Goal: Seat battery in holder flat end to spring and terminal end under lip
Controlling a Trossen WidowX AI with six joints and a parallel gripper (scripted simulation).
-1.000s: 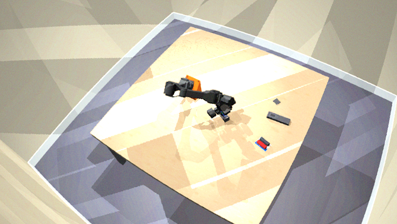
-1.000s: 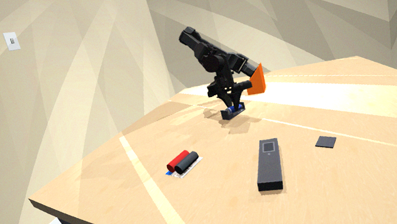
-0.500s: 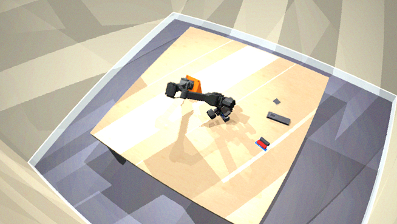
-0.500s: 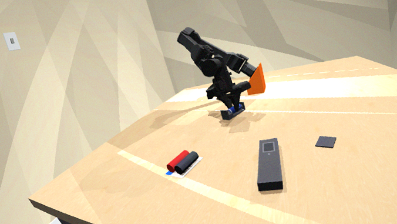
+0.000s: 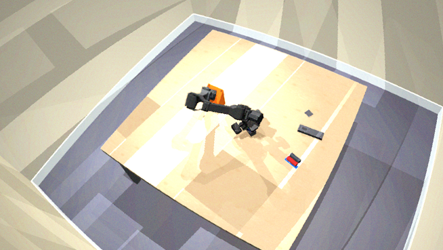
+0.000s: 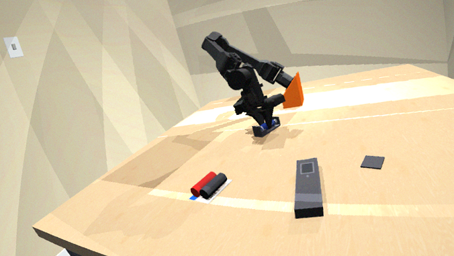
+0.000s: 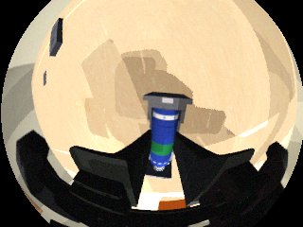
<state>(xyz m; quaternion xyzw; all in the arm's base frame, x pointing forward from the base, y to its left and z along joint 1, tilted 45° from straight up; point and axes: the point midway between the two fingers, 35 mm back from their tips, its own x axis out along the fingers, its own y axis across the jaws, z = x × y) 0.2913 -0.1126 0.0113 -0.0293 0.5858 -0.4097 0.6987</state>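
My gripper tip is 1 cm below the green battery. The rest, counted from my gripper tip: white card 32 cm ahead, 9 cm to the right; remote control 34 cm ahead, 13 cm to the left, 1 cm above; battery door 28 cm ahead, 26 cm to the left, 1 cm below.
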